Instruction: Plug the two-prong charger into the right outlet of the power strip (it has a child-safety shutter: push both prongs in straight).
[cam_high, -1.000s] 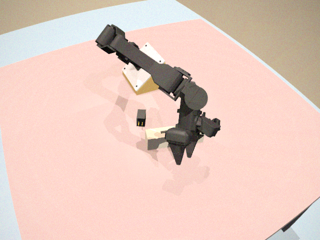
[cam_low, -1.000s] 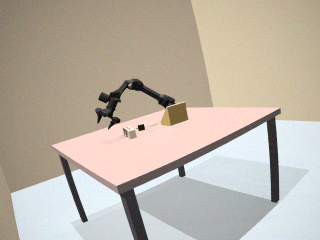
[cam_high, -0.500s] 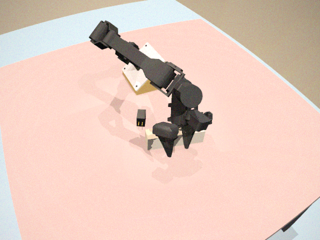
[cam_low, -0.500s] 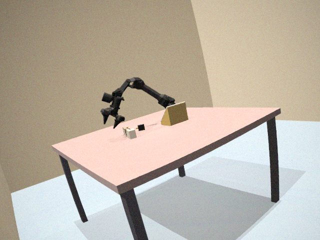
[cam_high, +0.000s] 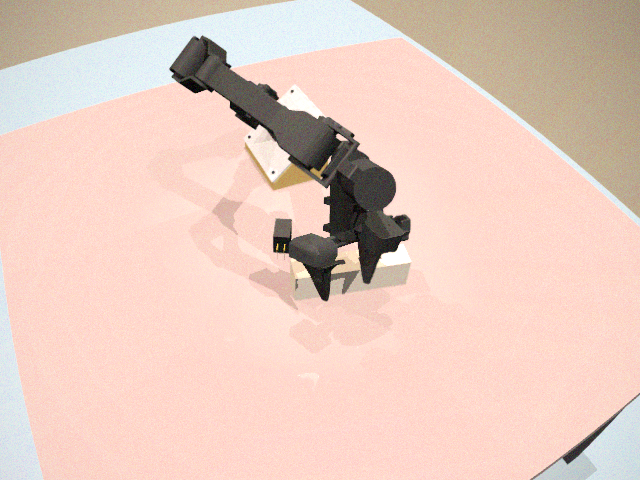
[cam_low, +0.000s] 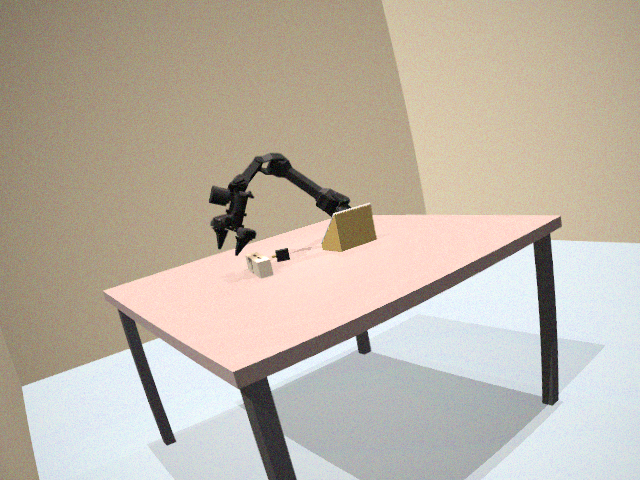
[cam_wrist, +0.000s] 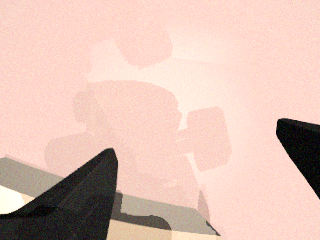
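The black two-prong charger lies 200 mm behind my gripper tip, 70 mm below it and 20 mm to the right of it.
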